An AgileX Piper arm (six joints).
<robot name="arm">
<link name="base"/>
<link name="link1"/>
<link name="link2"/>
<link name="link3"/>
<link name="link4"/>
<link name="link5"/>
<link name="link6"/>
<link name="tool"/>
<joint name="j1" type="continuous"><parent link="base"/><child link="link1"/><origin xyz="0.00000 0.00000 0.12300" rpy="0.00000 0.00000 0.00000"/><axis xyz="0 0 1"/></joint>
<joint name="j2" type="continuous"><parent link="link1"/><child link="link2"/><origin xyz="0.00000 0.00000 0.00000" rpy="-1.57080 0.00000 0.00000"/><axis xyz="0 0 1"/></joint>
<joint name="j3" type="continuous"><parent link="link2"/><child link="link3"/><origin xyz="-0.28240 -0.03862 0.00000" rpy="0.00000 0.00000 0.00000"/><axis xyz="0 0 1"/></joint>
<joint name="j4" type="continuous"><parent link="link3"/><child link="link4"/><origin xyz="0.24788 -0.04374 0.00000" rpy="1.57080 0.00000 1.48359"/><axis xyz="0 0 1"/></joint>
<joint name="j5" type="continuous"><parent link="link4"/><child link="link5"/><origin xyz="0.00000 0.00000 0.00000" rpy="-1.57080 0.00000 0.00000"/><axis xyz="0 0 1"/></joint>
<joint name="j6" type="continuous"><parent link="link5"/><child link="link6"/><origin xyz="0.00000 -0.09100 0.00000" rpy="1.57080 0.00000 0.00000"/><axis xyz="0 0 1"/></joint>
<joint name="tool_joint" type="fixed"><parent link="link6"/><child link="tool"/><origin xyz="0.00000 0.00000 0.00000" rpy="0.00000 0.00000 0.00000"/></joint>
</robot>
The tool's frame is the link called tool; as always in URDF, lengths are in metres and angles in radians. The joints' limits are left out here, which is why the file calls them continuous.
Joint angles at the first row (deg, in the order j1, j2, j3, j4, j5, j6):
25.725, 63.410, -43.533, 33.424, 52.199, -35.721
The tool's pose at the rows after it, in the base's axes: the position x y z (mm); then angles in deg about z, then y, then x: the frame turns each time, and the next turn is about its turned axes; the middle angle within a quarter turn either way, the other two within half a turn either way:
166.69, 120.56, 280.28, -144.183, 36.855, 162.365
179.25, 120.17, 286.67, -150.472, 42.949, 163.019
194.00, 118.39, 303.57, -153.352, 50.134, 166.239
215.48, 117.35, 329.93, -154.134, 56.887, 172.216
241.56, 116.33, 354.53, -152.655, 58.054, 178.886
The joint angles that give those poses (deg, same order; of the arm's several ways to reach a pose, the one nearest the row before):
25.725, 63.410, -43.533, 33.320, 46.496, -33.142
25.726, 63.410, -43.695, 32.923, 38.001, -29.984
25.621, 63.622, -46.097, 29.334, 30.848, -26.435
25.616, 65.584, -51.721, 18.865, 25.473, -17.281
24.525, 69.922, -60.182, 7.620, 27.471, -8.264

